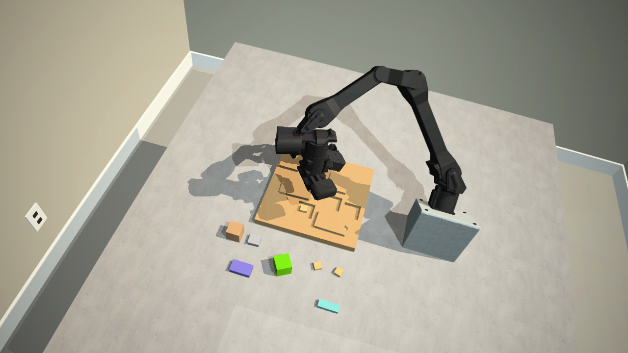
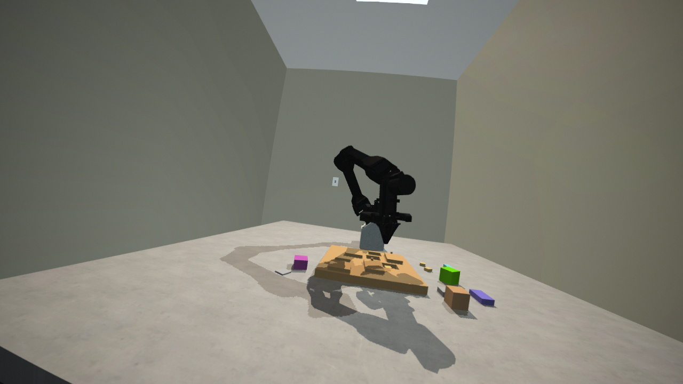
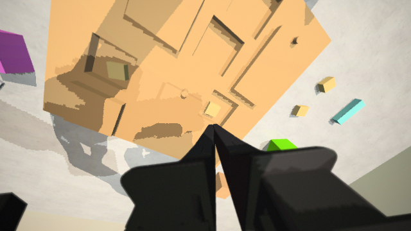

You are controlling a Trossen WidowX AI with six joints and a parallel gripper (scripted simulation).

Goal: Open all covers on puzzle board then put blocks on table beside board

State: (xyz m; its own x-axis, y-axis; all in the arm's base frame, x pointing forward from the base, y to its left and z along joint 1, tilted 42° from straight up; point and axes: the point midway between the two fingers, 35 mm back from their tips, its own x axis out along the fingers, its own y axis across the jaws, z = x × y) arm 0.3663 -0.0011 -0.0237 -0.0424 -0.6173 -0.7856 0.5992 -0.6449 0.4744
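Now: gripper tip 250 mm to the left of the magenta block, 80 mm above it and 60 mm short of it. The rest, counted from my gripper tip: orange block 170 mm ahead, 150 mm to the left, 70 mm below; then grey block 150 mm to the left, 110 mm ahead, 90 mm below; then green block 210 mm to the left, 70 mm below, 10 mm ahead.
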